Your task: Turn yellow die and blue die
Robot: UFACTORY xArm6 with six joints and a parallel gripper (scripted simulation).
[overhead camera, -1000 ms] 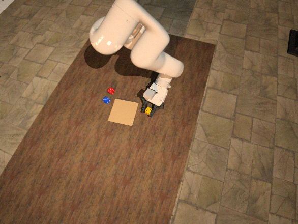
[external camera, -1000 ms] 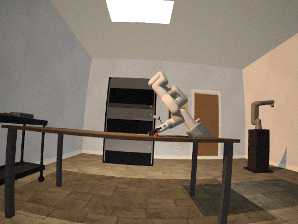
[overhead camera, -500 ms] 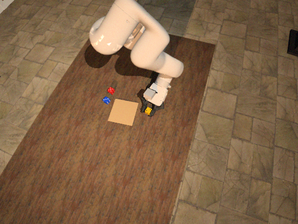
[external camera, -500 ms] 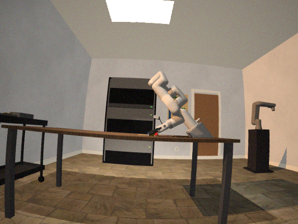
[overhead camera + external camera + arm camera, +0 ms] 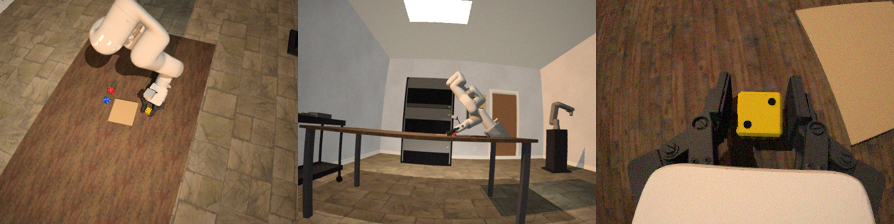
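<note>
Now: hand 1 cm past the yellow die and 1 cm above it. Round my hand: red die: 3 cm behind, 26 cm to the right, 1 cm below; tan mat: 5 cm ahead, 13 cm to the right, 2 cm below; blue die: 3 cm ahead, 25 cm to the right, 1 cm below.
</note>
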